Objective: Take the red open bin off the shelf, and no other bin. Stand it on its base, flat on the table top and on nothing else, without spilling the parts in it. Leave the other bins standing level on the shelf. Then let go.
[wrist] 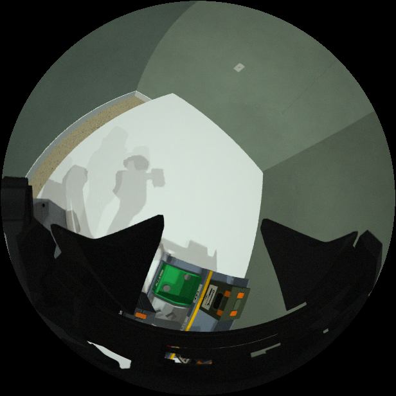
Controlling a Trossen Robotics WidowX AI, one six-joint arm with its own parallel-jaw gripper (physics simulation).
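Note:
The red open bin does not show clearly; a thin red sliver shows through a gap in the dark gripper body at the bottom of the view, too small to tell what it is. The blue-grey shelf with a yellow strip is at the lower middle, partly hidden by the gripper. A green open bin with round grey parts in it is on the shelf. My gripper is open and empty, its two black fingers wide apart, with the shelf showing below and between them. The white table top spreads beyond the fingertips.
A dark olive box with orange marks stands at the shelf's right side. A grey piece lies beside the green bin. A dark item with an orange mark is partly behind the left finger. Arm shadows fall on the table's left part.

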